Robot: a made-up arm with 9 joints.
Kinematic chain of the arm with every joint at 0, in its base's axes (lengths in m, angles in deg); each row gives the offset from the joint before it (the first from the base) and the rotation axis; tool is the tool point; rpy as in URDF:
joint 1: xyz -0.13 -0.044 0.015 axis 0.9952 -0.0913 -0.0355
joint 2: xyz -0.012 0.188 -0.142 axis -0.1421 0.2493 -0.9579
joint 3: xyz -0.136 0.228 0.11 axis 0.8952 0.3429 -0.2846
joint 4: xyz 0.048 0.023 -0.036 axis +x
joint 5: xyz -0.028 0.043 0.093 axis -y
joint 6: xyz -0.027 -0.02 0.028 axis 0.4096 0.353 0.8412
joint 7: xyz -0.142 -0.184 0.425 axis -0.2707 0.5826 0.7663
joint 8: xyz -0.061 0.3 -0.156 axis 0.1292 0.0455 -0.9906
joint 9: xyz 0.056 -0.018 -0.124 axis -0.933 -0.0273 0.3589
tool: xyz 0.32 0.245 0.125 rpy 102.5 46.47 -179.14
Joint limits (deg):
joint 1: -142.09..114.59
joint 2: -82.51..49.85
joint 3: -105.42..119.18
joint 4: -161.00..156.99
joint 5: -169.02..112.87
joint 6: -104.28..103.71
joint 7: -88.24..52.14
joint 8: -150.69..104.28
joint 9: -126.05..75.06
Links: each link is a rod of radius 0.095 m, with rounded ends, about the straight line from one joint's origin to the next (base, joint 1, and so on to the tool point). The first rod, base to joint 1, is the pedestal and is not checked.
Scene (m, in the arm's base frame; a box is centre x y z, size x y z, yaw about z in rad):
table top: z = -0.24
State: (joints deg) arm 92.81 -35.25 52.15 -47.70 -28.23 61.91 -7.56 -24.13 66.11
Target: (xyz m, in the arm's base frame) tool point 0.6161 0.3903 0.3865
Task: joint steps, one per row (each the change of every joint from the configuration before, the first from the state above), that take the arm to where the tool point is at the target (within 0.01 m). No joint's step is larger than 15 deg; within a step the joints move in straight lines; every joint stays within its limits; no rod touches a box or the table.
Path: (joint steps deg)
1: -7.82 13.69 0.56 -0.24 -1.91 -4.05 -13.76 4.25 -4.21
2: -7.82 13.70 0.57 -0.25 -1.92 -4.05 -13.77 4.24 -4.21
3: -7.83 13.69 0.56 -0.24 -1.91 -4.05 -13.76 4.25 -4.21
4: -7.82 13.70 0.57 -0.24 -1.92 -4.05 -13.76 4.25 -4.21

